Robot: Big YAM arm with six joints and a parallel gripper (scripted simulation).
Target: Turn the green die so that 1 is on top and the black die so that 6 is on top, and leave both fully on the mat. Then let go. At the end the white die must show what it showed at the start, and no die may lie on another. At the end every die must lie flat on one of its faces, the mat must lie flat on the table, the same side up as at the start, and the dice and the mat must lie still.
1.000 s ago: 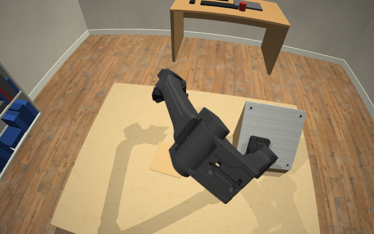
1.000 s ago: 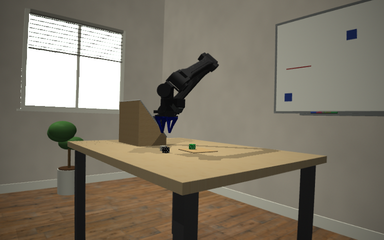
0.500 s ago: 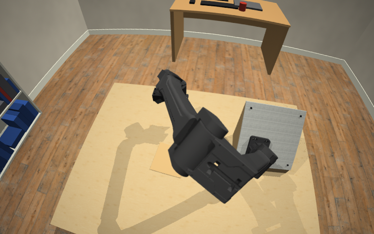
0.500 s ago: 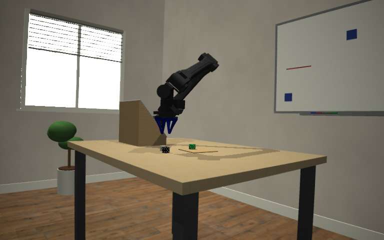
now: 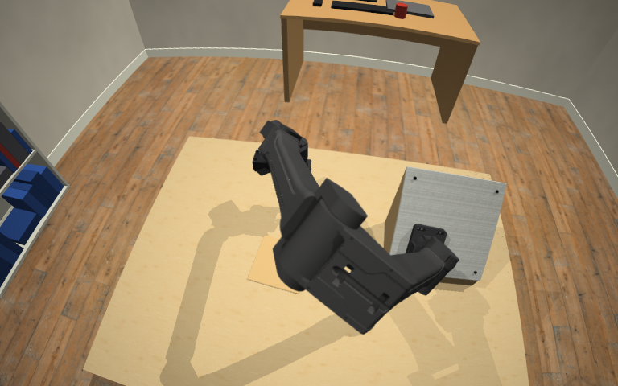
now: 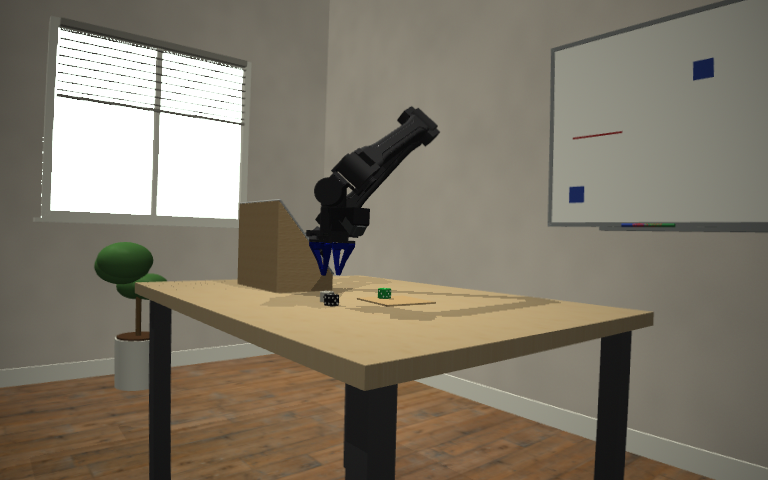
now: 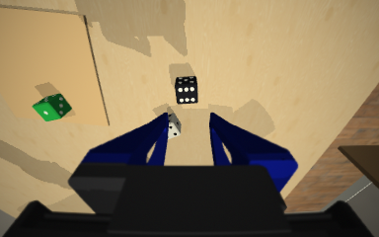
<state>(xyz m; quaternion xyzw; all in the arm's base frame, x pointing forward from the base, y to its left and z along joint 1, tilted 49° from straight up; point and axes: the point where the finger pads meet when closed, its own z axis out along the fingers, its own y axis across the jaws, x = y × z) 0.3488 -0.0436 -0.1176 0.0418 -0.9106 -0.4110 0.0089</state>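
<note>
The black die is 60 mm below my hand. From my hand the other things lie so: tan mat (180 mm to the left, 70 mm below); white die (60 mm below, 60 mm behind, 20 mm to the left); green die (170 mm to the left, 60 mm below, 30 mm behind).
</note>
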